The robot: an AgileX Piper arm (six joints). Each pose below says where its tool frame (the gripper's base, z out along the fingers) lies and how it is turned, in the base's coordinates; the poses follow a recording.
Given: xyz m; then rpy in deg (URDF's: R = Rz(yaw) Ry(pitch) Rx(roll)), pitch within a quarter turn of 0, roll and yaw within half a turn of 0.
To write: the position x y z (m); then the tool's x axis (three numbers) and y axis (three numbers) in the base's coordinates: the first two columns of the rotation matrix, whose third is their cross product. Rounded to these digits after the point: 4 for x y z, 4 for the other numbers.
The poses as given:
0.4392, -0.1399, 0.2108, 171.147, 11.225, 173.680
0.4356, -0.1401, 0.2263, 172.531, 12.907, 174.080
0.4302, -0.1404, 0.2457, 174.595, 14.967, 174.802
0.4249, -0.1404, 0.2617, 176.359, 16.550, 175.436
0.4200, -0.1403, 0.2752, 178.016, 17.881, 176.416
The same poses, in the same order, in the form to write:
0.4392, -0.1399, 0.2108, -0.9749, 0.1080, -0.1947, 0.0790, 0.9854, 0.1510
0.4356, -0.1401, 0.2263, -0.9695, 0.1005, -0.2234, 0.0734, 0.9892, 0.1267
0.4302, -0.1404, 0.2457, -0.9621, 0.0875, -0.2583, 0.0660, 0.9937, 0.0910
0.4249, -0.1404, 0.2617, -0.9555, 0.0763, -0.2849, 0.0614, 0.9963, 0.0609
0.4200, -0.1403, 0.2752, -0.9498, 0.0595, -0.3070, 0.0519, 0.9981, 0.0329

